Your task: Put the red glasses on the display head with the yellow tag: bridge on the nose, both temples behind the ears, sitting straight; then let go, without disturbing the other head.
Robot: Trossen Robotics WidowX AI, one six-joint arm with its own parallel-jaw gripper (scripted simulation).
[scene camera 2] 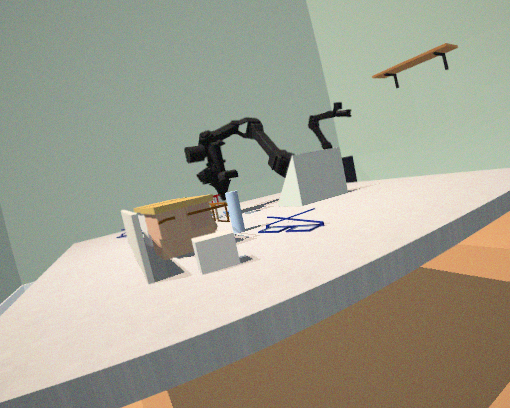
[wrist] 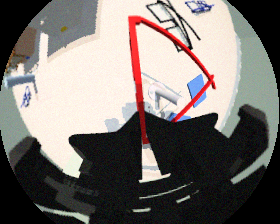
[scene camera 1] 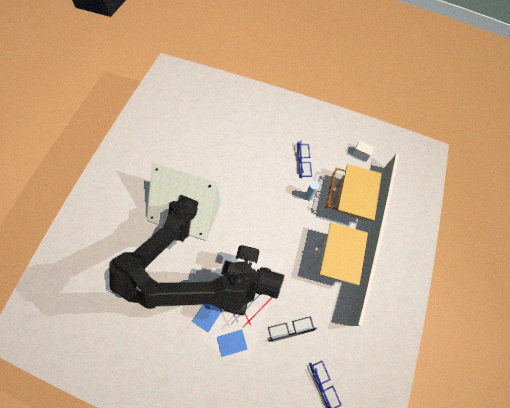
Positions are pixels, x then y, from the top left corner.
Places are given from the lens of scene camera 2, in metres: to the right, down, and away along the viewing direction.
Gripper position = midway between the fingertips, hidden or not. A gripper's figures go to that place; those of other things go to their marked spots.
gripper (scene camera 2: pixel 223 200): -0.12, -0.01, 1.13
white block (scene camera 2: pixel 216 251): -0.06, 0.07, 0.45
